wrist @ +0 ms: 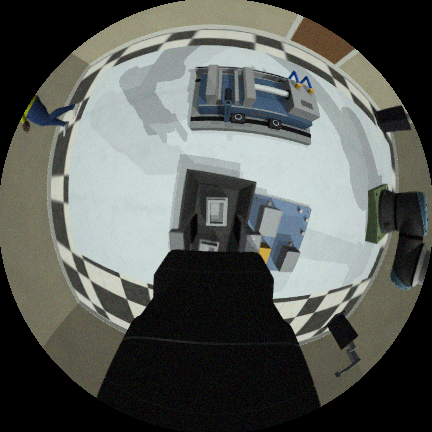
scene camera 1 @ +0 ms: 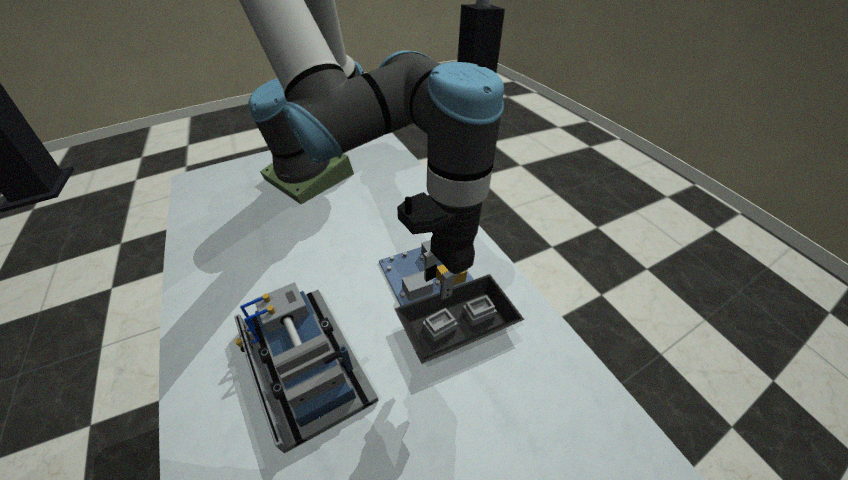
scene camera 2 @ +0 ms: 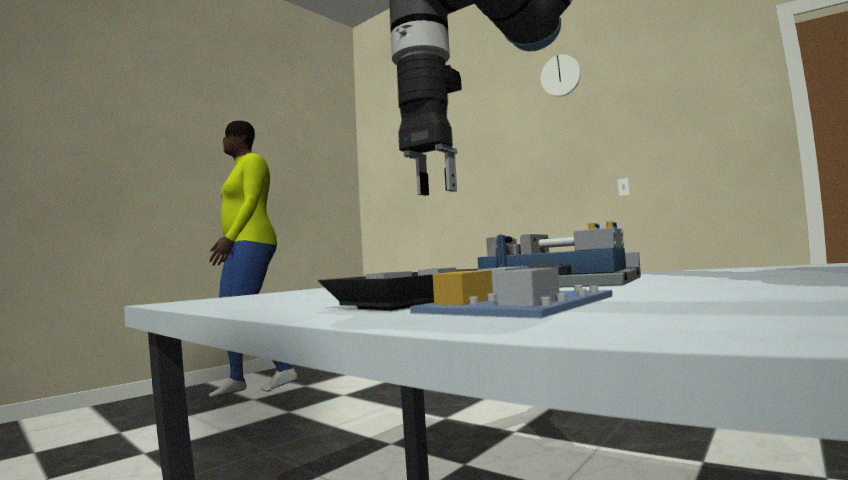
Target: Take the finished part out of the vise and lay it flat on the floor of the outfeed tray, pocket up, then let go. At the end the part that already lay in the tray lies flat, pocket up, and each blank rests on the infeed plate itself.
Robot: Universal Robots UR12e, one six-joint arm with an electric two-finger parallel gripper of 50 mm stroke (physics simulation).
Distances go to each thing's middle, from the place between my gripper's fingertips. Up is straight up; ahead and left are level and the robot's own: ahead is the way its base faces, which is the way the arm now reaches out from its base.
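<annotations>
Relative to the yellow blank [scene camera 2: 454, 288], my gripper is 14 cm above, 10 cm to the right and 12 cm past.
</annotations>
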